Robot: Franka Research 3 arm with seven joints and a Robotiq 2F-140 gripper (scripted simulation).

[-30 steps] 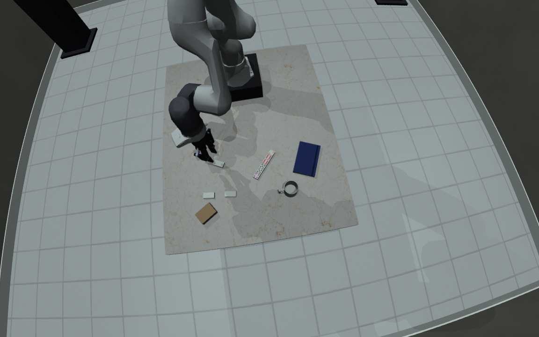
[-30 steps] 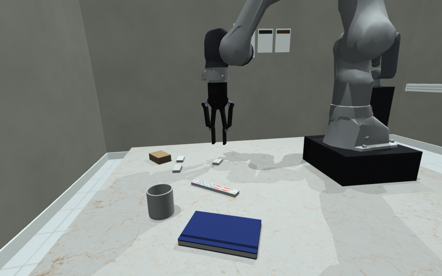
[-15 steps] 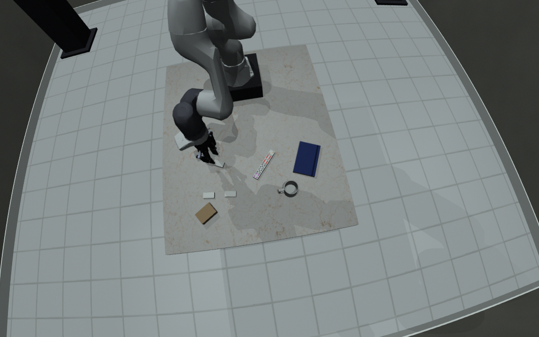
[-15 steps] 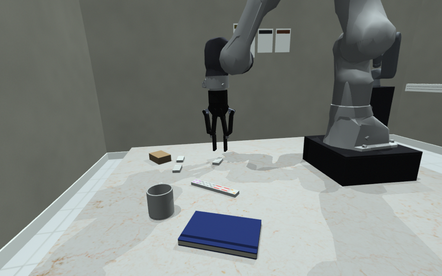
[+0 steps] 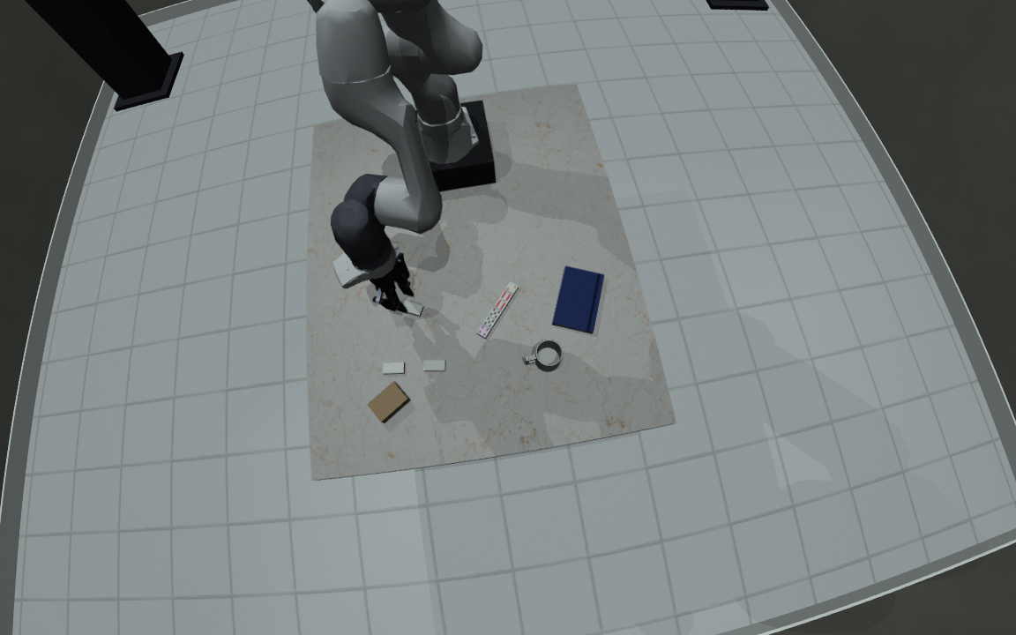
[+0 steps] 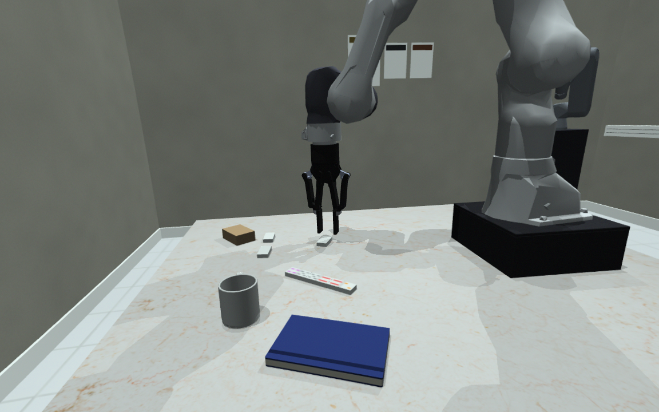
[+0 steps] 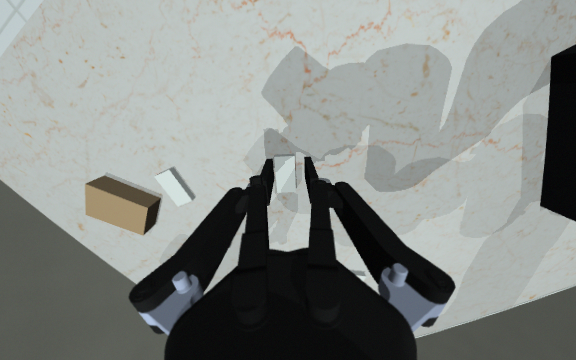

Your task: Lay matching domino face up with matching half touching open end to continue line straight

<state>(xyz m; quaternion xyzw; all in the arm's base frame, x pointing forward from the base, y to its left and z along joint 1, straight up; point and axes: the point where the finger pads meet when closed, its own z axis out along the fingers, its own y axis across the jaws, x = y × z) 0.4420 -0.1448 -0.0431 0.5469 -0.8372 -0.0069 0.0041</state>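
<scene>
The white domino lies 50 mm below my hand, 10 mm to the left of it and 10 mm ahead of it. Also, from my hand: grey mug 350 mm to the left, 190 mm ahead, 30 mm below; then blue book 450 mm to the left, 50 mm below, 40 mm ahead; then brown block 260 mm ahead, 60 mm to the right, 40 mm below.
</scene>
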